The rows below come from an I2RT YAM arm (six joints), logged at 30 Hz.
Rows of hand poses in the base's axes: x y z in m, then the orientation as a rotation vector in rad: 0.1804, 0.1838, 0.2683, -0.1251, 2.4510, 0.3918; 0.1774, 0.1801, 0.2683, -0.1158, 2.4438, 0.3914; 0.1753, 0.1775, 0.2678, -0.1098, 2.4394, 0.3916; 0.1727, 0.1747, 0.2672, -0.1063, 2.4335, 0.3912; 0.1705, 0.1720, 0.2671, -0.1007, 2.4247, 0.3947; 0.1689, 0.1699, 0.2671, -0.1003, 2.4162, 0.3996; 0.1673, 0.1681, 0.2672, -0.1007, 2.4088, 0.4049; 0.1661, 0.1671, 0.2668, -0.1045, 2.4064, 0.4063; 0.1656, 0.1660, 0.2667, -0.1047, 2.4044, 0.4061; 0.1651, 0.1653, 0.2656, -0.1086, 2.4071, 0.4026; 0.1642, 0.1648, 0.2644, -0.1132, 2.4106, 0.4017; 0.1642, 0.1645, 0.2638, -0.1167, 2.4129, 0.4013; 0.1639, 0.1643, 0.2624, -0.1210, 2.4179, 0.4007; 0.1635, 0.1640, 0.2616, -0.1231, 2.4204, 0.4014; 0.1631, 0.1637, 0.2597, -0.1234, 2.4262, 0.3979
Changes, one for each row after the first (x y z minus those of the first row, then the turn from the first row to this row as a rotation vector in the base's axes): -0.0030, -0.0037, 0.0000, 0.0031, -0.0064, -0.0074; -0.0051, -0.0063, -0.0005, 0.0054, -0.0102, -0.0120; -0.0077, -0.0091, -0.0011, 0.0069, -0.0157, -0.0151; -0.0099, -0.0118, -0.0012, 0.0121, -0.0233, -0.0189; -0.0115, -0.0139, -0.0012, 0.0170, -0.0309, -0.0186; -0.0131, -0.0157, -0.0011, 0.0218, -0.0373, -0.0175; -0.0143, -0.0167, -0.0015, 0.0223, -0.0397, -0.0146; -0.0148, -0.0178, -0.0016, 0.0224, -0.0417, -0.0147; -0.0153, -0.0185, -0.0027, 0.0185, -0.0400, -0.0126; -0.0162, -0.0190, -0.0039, 0.0162, -0.0371, -0.0092; -0.0162, -0.0193, -0.0045, 0.0146, -0.0352, -0.0066; -0.0165, -0.0195, -0.0059, 0.0124, -0.0307, -0.0033; -0.0169, -0.0198, -0.0067, 0.0120, -0.0283, -0.0013; -0.0173, -0.0201, -0.0086, 0.0085, -0.0232, -0.0016
